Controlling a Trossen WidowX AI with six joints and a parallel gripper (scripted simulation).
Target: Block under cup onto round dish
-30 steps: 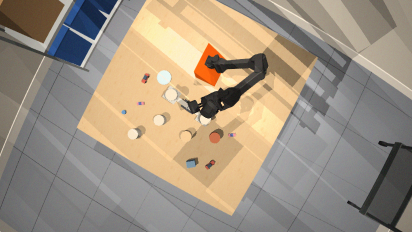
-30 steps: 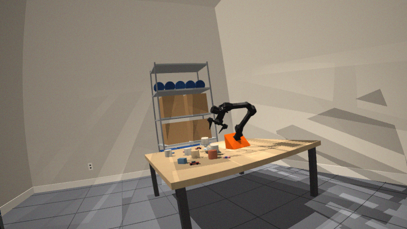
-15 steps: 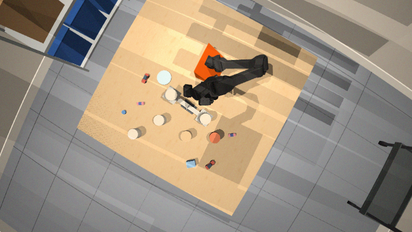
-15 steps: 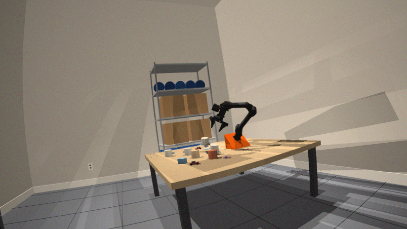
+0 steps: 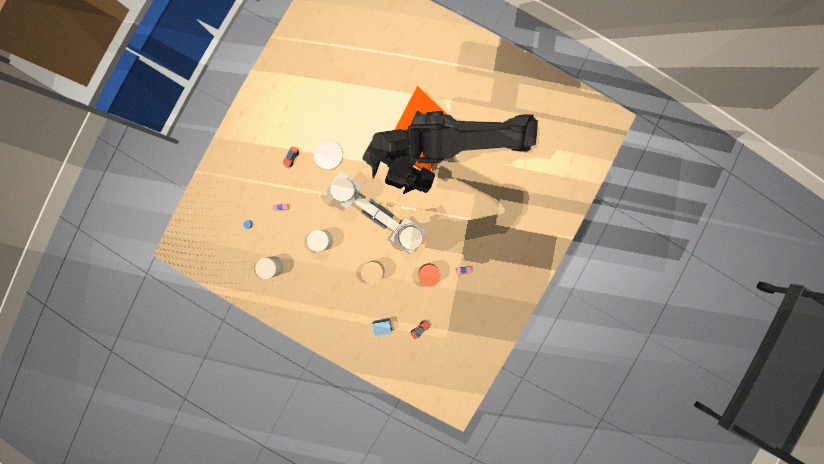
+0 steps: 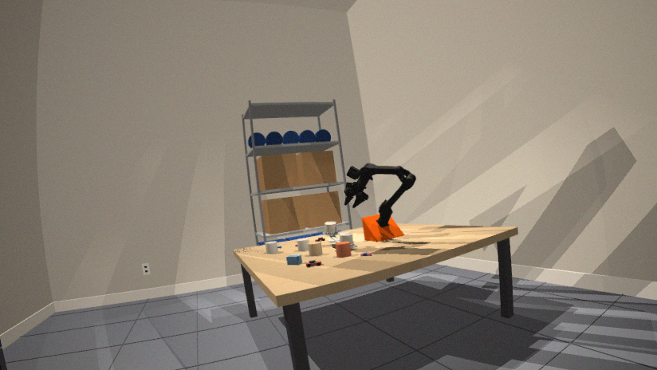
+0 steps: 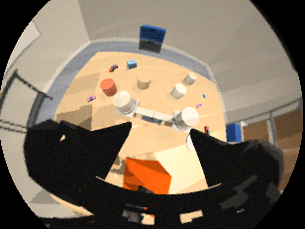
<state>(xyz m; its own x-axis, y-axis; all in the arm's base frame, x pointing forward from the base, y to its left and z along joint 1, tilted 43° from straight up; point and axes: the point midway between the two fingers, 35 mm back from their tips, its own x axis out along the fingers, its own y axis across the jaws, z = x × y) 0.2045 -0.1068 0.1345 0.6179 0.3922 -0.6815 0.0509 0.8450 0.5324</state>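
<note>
Now: gripper tip 11 cm short of the small grey block, 11 cm to the right of it and 18 cm above it. From my gripper tip the other things lie so: round pale blue dish 3 cm behind, 27 cm to the right, 22 cm below; terracotta cup 19 cm ahead, 23 cm to the left, 19 cm below; blue cube 43 cm ahead, 15 cm to the left, 20 cm below.
</note>
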